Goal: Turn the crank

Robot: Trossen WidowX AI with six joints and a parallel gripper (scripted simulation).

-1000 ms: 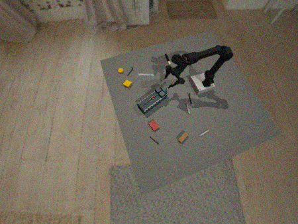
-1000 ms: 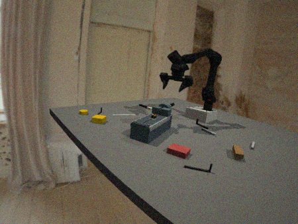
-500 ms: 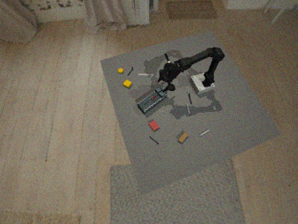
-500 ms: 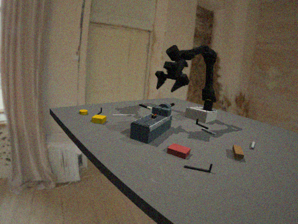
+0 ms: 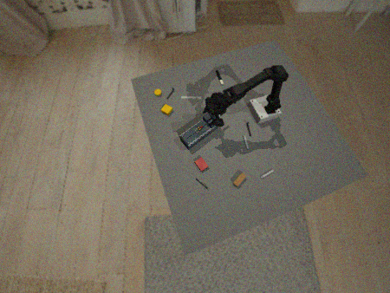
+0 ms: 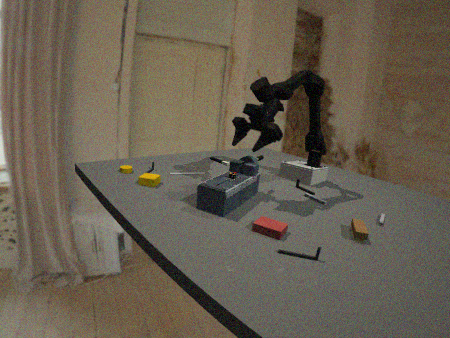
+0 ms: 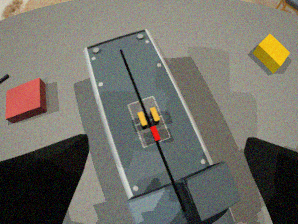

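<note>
My gripper tip is now 13 cm past the dark handle, 5 cm to the left of it and 5 cm above it. The rest, counted from my gripper tip: red pointer: 3 cm ahead, 1 cm to the left, 8 cm below; yellow block: 22 cm ahead, 22 cm to the right, 15 cm below; red block: 8 cm ahead, 23 cm to the left, 15 cm below.
</note>
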